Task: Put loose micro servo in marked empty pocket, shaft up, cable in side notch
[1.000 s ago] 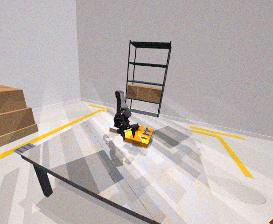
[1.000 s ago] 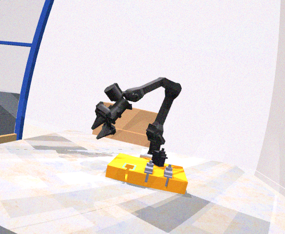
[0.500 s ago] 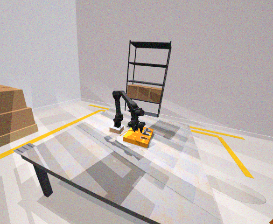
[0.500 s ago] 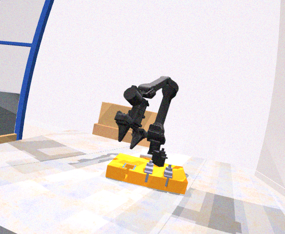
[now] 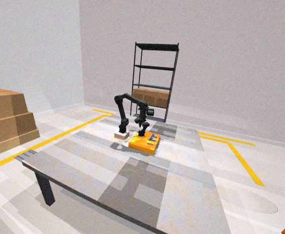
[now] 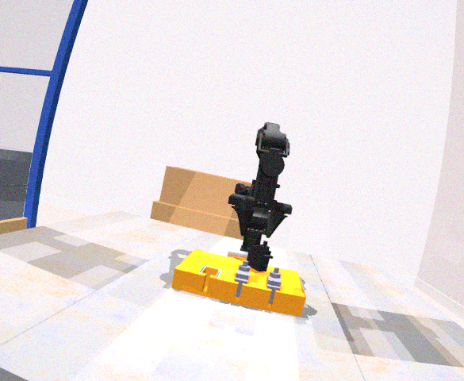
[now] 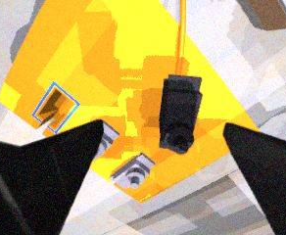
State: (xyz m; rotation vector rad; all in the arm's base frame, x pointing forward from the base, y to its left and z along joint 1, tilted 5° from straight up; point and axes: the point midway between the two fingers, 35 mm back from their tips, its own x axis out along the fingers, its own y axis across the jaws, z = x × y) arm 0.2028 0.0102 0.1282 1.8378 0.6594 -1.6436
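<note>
My gripper tip is now 11 cm above the orange robot deck, 1 cm to the left of it and 1 cm short of it.
</note>
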